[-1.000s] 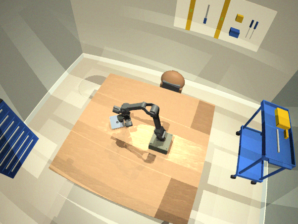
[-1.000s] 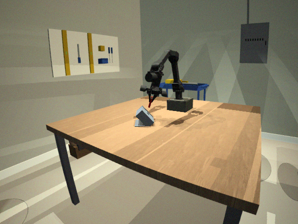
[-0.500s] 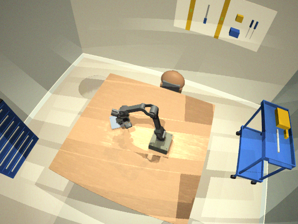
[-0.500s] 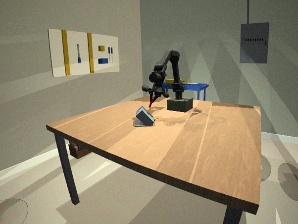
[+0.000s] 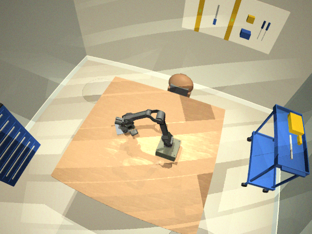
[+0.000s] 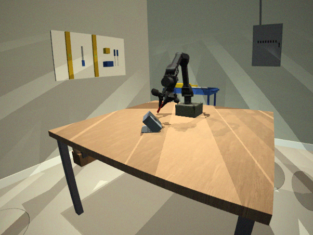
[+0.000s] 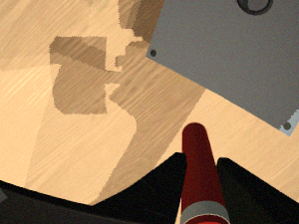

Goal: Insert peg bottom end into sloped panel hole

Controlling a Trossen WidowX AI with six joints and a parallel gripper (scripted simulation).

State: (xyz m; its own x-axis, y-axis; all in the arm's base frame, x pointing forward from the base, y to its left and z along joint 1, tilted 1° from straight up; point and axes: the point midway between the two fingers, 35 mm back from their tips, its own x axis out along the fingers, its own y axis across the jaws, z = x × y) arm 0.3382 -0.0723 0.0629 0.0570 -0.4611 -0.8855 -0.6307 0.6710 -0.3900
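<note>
Now: gripper tip 90 mm short of the sloped panel, 80 mm above it and 10 mm to the left of it. The rest, counted from my gripper tip: round red peg: 20 mm above, 10 mm to the left.
</note>
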